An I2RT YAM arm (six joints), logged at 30 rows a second.
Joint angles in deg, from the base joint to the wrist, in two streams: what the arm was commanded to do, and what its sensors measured. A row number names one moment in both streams.
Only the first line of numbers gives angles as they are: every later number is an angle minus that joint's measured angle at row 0.
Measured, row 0: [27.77, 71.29, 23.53, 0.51, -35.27, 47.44]
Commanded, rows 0 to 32: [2.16, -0.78, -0.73, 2.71, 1.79, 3.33]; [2.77, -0.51, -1.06, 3.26, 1.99, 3.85]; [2.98, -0.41, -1.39, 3.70, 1.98, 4.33]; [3.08, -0.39, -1.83, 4.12, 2.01, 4.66]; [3.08, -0.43, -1.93, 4.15, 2.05, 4.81]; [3.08, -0.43, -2.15, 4.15, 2.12, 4.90]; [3.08, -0.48, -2.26, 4.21, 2.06, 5.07]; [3.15, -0.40, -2.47, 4.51, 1.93, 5.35]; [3.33, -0.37, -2.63, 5.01, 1.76, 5.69]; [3.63, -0.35, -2.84, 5.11, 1.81, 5.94]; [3.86, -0.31, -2.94, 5.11, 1.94, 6.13]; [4.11, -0.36, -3.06, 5.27, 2.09, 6.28]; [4.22, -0.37, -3.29, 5.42, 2.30, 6.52]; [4.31, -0.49, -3.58, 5.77, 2.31, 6.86]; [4.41, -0.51, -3.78, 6.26, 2.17, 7.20]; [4.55, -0.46, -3.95, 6.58, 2.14, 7.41]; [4.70, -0.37, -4.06, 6.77, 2.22, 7.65]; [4.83, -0.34, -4.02, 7.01, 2.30, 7.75]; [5.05, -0.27, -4.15, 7.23, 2.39, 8.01]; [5.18, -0.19, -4.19, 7.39, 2.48, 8.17]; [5.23, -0.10, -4.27, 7.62, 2.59, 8.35]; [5.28, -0.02, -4.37, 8.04, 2.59, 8.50]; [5.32, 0.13, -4.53, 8.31, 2.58, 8.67]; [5.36, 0.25, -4.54, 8.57, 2.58, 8.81]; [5.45, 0.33, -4.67, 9.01, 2.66, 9.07]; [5.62, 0.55, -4.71, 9.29, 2.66, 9.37]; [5.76, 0.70, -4.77, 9.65, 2.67, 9.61]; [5.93, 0.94, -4.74, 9.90, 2.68, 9.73]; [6.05, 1.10, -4.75, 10.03, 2.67, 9.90]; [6.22, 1.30, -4.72, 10.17, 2.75, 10.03]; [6.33, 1.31, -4.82, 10.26, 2.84, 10.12]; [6.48, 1.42, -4.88, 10.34, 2.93, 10.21]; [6.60, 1.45, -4.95, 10.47, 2.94, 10.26]
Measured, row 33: [6.05, 0.76, -4.53, 9.60, 2.39, 9.60]
